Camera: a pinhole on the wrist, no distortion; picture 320 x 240 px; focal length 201.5 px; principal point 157.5 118.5 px. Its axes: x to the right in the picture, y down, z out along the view. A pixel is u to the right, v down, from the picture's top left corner.
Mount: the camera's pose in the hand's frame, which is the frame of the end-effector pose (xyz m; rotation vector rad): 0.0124 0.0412 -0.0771 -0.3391 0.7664 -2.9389
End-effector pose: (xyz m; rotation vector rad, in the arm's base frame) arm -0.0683 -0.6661 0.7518 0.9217 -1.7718 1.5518
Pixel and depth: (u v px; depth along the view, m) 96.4 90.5 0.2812
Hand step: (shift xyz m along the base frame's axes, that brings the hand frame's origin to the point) -0.0544 -0.1845 0.1337
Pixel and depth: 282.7 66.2 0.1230
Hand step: 0.0194 -0.0534 -0.0354
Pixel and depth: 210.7 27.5 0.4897
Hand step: 0.0167 -0.4688 -0.0580
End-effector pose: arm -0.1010 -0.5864 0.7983 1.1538 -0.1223 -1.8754
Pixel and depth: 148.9 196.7 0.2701
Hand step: -0.2009 0.0037 -0.0917
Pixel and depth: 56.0 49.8 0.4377
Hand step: -0.2998 -0.3477 -0.0363
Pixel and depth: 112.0 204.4 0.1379
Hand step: -0.0612 -0.0162 -0.0830
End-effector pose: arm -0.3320 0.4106 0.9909 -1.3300 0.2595 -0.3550
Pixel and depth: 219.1 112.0 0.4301
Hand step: 0.0915 0.2601 0.2346
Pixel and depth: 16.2 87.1 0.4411
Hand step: 0.4781 0.0673 0.1307
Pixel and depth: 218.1 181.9 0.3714
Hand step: 0.0460 0.1344 0.2899
